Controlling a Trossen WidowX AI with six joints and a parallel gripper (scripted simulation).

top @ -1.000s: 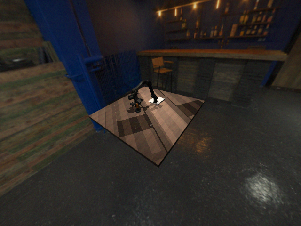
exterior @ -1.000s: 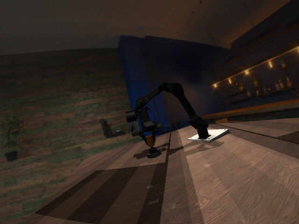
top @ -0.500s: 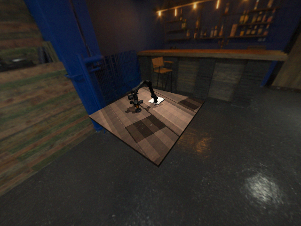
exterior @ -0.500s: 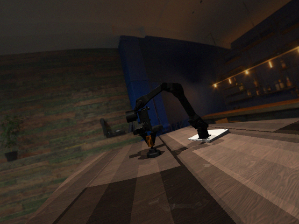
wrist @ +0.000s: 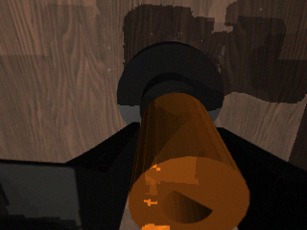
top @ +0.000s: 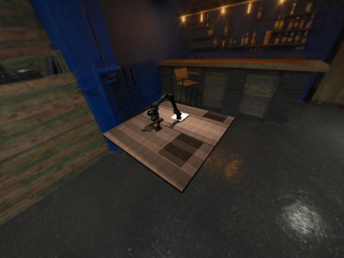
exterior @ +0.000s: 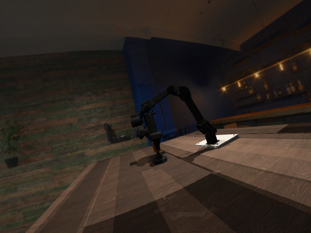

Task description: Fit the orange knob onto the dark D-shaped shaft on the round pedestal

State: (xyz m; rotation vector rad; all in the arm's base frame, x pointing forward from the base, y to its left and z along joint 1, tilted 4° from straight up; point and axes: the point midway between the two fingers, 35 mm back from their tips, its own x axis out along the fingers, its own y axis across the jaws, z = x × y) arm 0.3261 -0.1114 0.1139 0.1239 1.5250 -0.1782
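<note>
My gripper tip is 2 cm below the orange knob. Round my gripper tip: dark round pedestal: 4 cm below.
</note>
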